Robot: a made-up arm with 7 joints.
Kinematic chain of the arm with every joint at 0, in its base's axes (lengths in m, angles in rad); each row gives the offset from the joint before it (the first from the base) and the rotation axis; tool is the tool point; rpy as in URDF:
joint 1: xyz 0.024 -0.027 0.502 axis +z
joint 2: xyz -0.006 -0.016 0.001 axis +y
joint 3: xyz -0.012 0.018 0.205 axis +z
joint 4: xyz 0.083 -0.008 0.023 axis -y
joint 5: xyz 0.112 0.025 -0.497 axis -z
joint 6: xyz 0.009 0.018 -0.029 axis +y
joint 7: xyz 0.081 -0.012 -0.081 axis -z
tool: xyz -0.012 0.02 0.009 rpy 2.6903 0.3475 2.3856
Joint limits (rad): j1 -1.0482..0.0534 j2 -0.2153..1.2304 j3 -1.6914..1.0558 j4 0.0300..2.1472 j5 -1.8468..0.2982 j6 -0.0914..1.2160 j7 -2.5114..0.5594
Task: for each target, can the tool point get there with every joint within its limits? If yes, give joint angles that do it. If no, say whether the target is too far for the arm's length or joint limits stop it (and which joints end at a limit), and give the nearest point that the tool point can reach.
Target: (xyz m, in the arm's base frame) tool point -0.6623 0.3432 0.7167
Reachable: no: joint limits stop it (at a limit: joint 1, joint 2, joint 3, joint 5, joint 7) | nearest point -0.4601 0.1061 0.4591 | short by 0.404 m
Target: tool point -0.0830 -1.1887 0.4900
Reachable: no: too far | nearest point -0.0346 -0.8923 0.5105 | short by 0.301 m
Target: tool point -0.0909 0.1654 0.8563
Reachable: no: joint limits stop it (at a limit: joint 1, joint 2, joint 3, joint 4, joint 6, joint 7) | nearest point 0.0166 0.4991 1.1303 | short by 0.445 m
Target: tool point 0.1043 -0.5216 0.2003
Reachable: yes | joints -0.1306 0.5553 -1.0285 0.6202 0.1137 0.2812 -1.4890
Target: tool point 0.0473 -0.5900 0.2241
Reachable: yes | joints -0.7750 0.4034 -0.7480 0.8425 -0.5566 0.5310 0.1597
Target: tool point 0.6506 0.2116 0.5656
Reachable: yes | joints -0.0480 -0.0202 0.3494 1.0988 -1.3445 0.5974 -1.2959
